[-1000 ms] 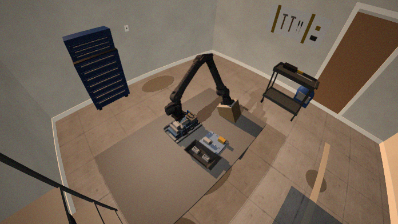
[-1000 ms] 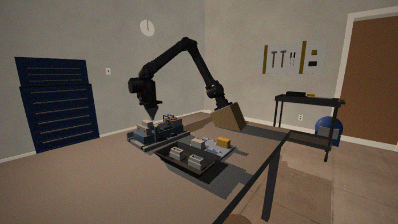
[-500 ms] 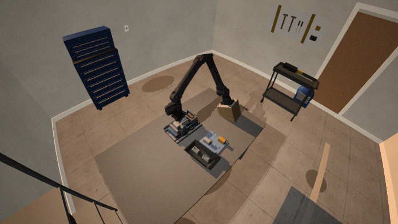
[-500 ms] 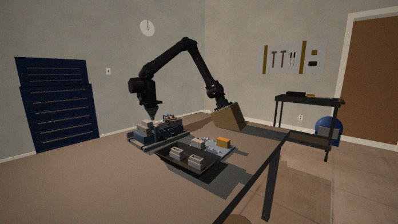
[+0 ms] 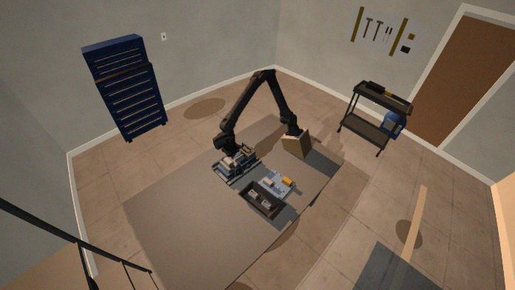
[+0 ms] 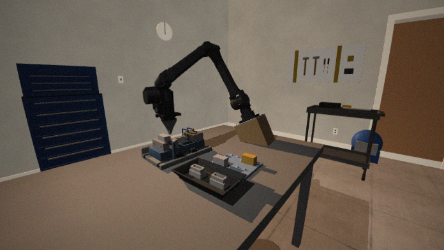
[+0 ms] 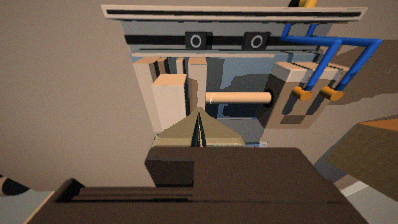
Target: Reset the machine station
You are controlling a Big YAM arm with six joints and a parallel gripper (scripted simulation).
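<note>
Right now the vise is 4 cm behind my hand, 1 cm to the left of it and 8 cm below it. Round my hand: yellow brass blank (14 cm behind, 35 cm to the left, 10 cm below).
</note>
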